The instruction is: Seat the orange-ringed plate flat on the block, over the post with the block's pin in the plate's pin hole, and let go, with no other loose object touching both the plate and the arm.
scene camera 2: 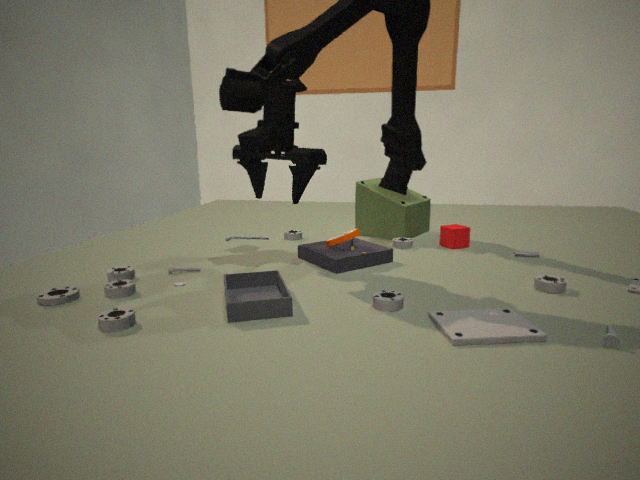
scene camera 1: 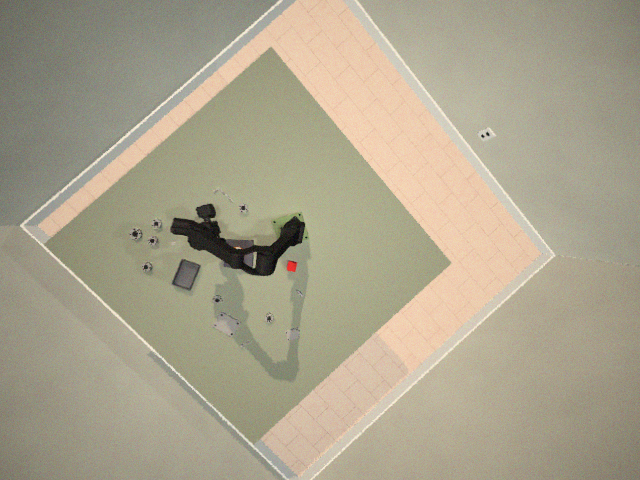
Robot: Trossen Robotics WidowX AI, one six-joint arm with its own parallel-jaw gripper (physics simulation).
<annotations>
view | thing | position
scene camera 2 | gripper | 276,201
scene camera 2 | dark tray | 250,296
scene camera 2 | grey four-holed plate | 501,325
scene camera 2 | round metal part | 113,320
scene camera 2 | dark square block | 336,260
</annotations>
